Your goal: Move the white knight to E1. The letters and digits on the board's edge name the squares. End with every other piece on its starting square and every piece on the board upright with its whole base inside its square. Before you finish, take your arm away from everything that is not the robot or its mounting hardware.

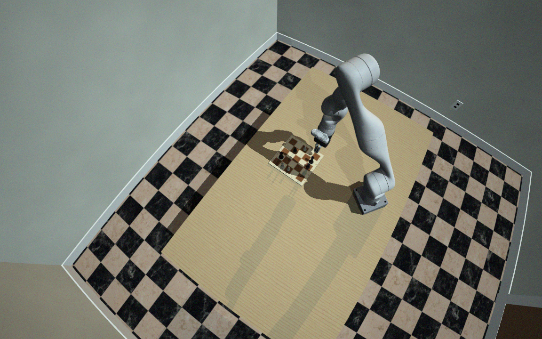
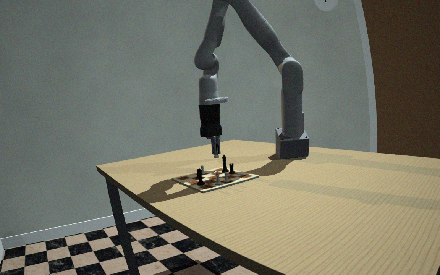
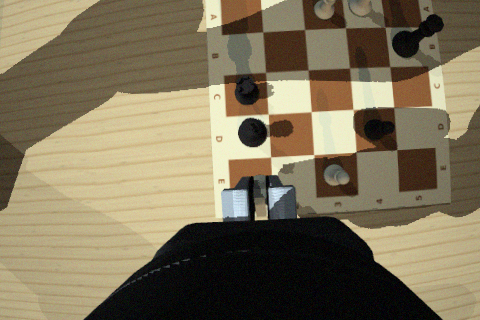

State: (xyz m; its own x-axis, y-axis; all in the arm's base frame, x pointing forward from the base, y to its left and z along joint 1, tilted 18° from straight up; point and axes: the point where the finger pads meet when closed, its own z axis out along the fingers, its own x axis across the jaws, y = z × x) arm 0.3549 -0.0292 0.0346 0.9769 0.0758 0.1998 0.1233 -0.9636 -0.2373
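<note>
The black king is 5 cm below my hand, 4 cm to the left of it and 1 cm behind it. From my hand the other things lie so: black pawn (10 cm ahead, 7 cm below, 5 cm to the left); chessboard (9 cm to the left, 8 cm below, 6 cm ahead).
</note>
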